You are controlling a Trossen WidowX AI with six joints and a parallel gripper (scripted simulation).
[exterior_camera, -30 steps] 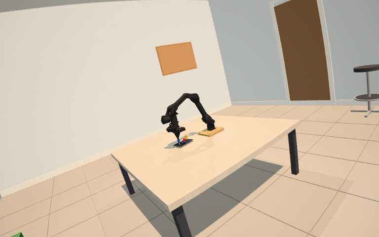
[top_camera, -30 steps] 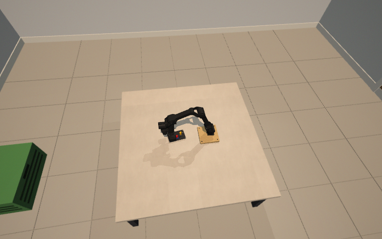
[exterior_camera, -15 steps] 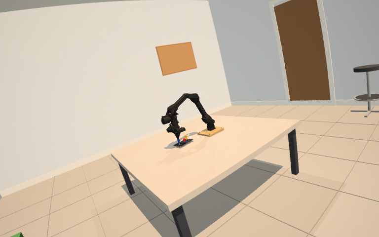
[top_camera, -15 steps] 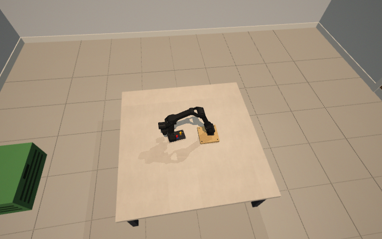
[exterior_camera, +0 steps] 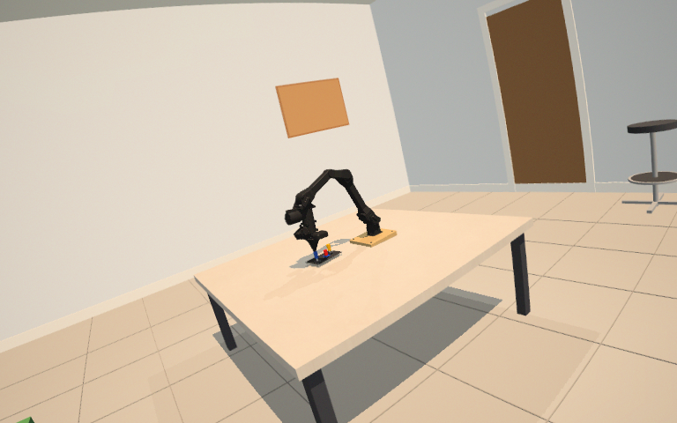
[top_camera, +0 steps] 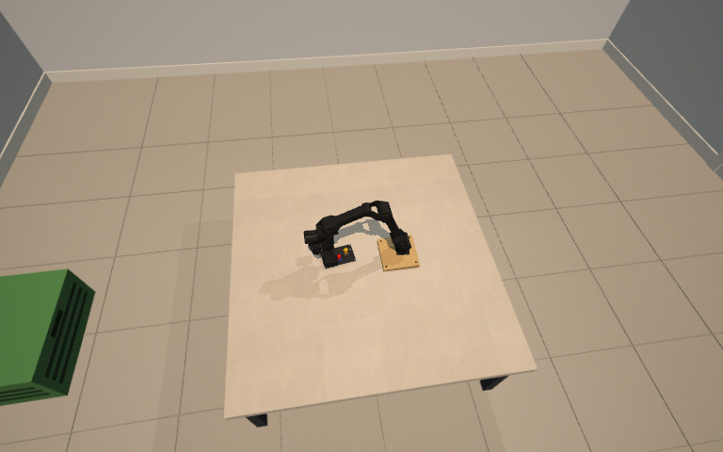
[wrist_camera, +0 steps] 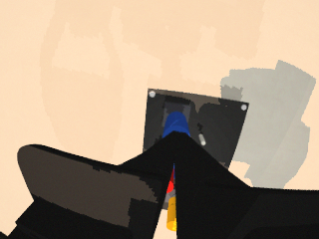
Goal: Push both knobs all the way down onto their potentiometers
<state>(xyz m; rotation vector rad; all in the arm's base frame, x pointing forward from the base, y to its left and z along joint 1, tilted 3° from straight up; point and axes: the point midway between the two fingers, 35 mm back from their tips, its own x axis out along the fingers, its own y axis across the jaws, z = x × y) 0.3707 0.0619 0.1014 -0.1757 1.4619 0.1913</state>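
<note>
My gripper tip is now 20 mm above the blue knob. Round my gripper tip: yellow knob (90 mm behind, 40 mm to the right, 20 mm below).
</note>
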